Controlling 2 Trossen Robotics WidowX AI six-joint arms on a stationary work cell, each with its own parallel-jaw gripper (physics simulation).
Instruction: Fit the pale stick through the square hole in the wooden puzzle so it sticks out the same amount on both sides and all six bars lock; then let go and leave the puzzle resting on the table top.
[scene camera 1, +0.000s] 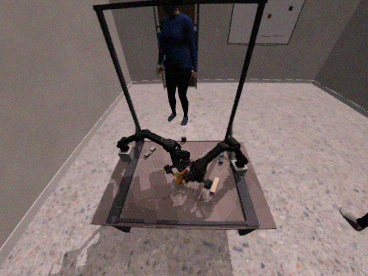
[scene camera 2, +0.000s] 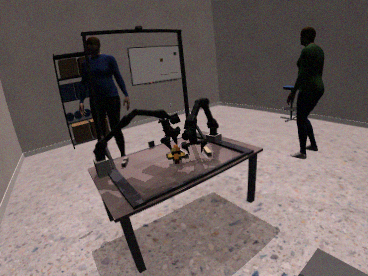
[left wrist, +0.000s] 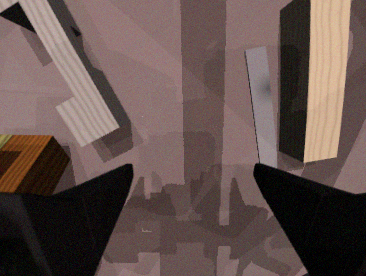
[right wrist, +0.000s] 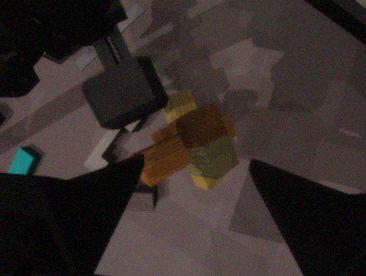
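Seen in the pictures: left gripper, fingertip midpoint: (scene camera 1: 199, 184) (scene camera 2: 195, 153) (left wrist: 194, 169) (right wrist: 127, 61); right gripper, fingertip midpoint: (scene camera 1: 179, 172) (scene camera 2: 174, 147) (right wrist: 196, 161); left arm's base, origin of the base link: (scene camera 1: 239, 164) (scene camera 2: 213, 134); right arm's base, origin of the base link: (scene camera 1: 125, 149) (scene camera 2: 100, 159).
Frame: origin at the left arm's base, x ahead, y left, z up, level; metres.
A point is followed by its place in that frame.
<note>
The wooden puzzle (scene camera 1: 181, 176) {x 0.486, y 0.054, z 0.050 m} (scene camera 2: 176, 154) (right wrist: 200, 142) {x 0.494, y 0.037, z 0.052 m}, of orange, brown, olive and yellow bars, rests on the table; one corner of the puzzle (left wrist: 37, 165) {x 0.438, y 0.019, z -0.032 m} shows at the lower left in the left wrist view. The pale stick (scene camera 1: 215, 185) {x 0.240, y 0.123, z -0.037 m} (scene camera 2: 208, 150) {x 0.253, y 0.137, z -0.037 m} (left wrist: 327, 82) {x 0.242, y 0.116, z -0.037 m} lies flat on the table, apart from the puzzle. My left gripper (left wrist: 194, 169) {x 0.360, y 0.096, z -0.031 m} is open and empty above the table, with the stick to the right of its fingers and the puzzle to the left. My right gripper (right wrist: 196, 161) {x 0.497, y 0.021, z 0.055 m} is open and empty above the puzzle. The square hole cannot be made out.
A thin grey strip (left wrist: 261, 100) {x 0.277, y 0.104, z -0.067 m} lies beside the stick. A grey notched bar (left wrist: 75, 75) {x 0.374, y -0.004, z -0.037 m} (right wrist: 101, 148) {x 0.364, y -0.044, z -0.037 m} lies near the puzzle. A teal block (right wrist: 21, 161) {x 0.214, y -0.141, z -0.053 m} lies farther left. Part of my left gripper's dark body covers the puzzle's upper left surroundings in the right wrist view.
</note>
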